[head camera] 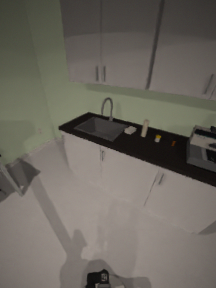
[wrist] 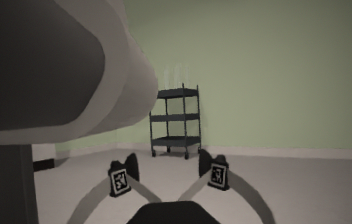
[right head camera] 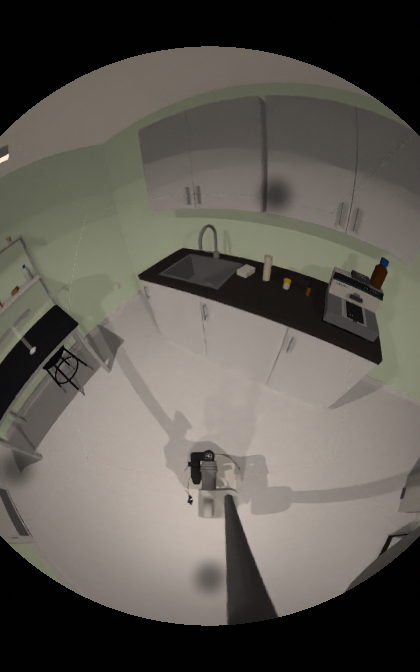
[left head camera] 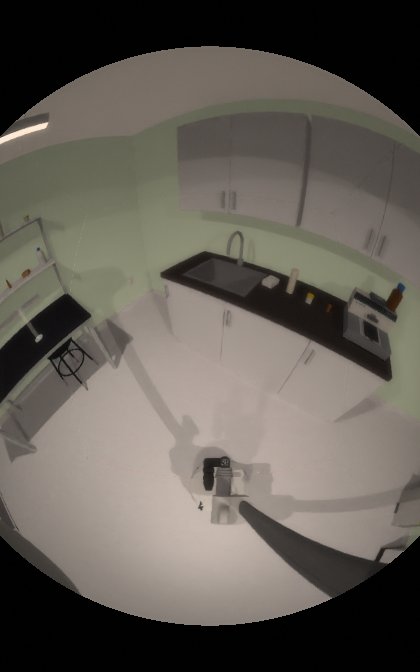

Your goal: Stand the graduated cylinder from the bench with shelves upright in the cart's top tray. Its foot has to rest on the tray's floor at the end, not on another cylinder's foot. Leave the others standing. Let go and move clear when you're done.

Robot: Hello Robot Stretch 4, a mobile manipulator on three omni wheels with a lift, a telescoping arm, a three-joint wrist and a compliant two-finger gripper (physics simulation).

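Frame: origin at the robot's base, x left, y back, z up, level; metres.
Where they show: hand, its tool point: [wrist: 168, 168] [right head camera: 197, 501] [left head camera: 208, 507].
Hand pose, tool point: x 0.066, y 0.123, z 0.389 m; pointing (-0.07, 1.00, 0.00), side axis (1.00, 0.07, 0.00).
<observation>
Each offset is from my tool point to the centre of the thing. "spot": to the spot under its first point. Level surfaces: height alone.
The graduated cylinder {dx +1.520, dy -0.841, dz +0.513 m} [left head camera: 31, 326] [right head camera: 25, 341], clear with a pale foot, stands upright on the black top of the bench with shelves [left head camera: 65, 312] [right head camera: 56, 320], at the left of both side head views. The dark three-tier cart [wrist: 184, 106] stands far off near the green wall in the wrist view. Several clear cylinders [wrist: 177, 76] stand upright in its top tray [wrist: 175, 93]; their feet are too small to make out. My gripper [wrist: 168, 166] is open and empty, its fingertips wide apart above the floor, far from both the cart and the bench cylinder.
A black stool {dx +1.546, dy -0.969, dz -0.137 m} [left head camera: 70, 359] [right head camera: 65, 369] stands at the bench's front. A dark counter {dz +0.493 m} [head camera: 125, 144] [left head camera: 280, 312] [right head camera: 255, 300] with a sink {spot: dx -0.040, dy -1.710, dz +0.362 m} [head camera: 102, 128] [left head camera: 225, 276] [right head camera: 200, 271], small bottles and a balance {spot: dx -0.922, dy -0.887, dz +0.589 m} [left head camera: 367, 325] [right head camera: 350, 307] runs along the back wall. The robot's wrist housing covers the wrist view's upper left.
</observation>
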